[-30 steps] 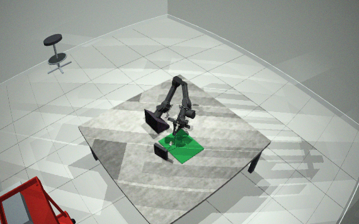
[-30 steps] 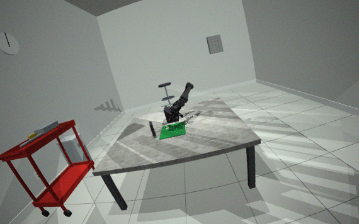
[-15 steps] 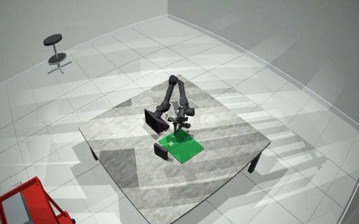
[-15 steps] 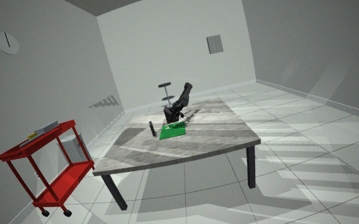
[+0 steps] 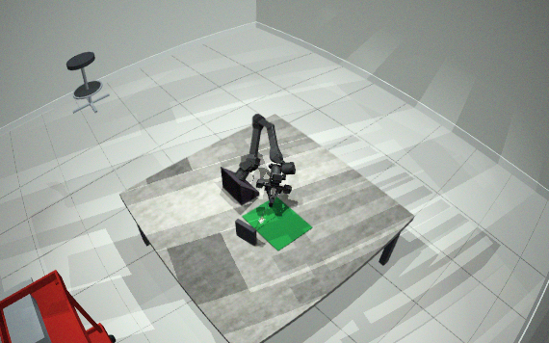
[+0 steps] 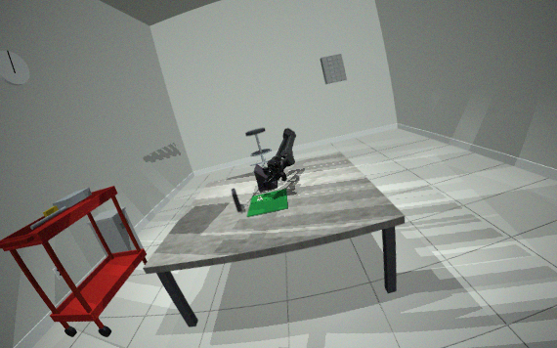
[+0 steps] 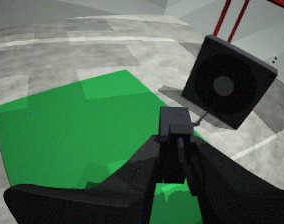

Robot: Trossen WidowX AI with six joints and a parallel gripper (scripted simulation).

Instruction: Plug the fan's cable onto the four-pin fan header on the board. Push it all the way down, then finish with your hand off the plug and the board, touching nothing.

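The white four-pin header lies 11 cm below my gripper tip, 7 cm to the right of it and 1 cm ahead of it. Round my gripper tip: green board (12 cm below, 6 cm ahead, 1 cm to the right); black fan (19 cm to the right, 7 cm ahead, 5 cm below); dark plug (1 cm below).
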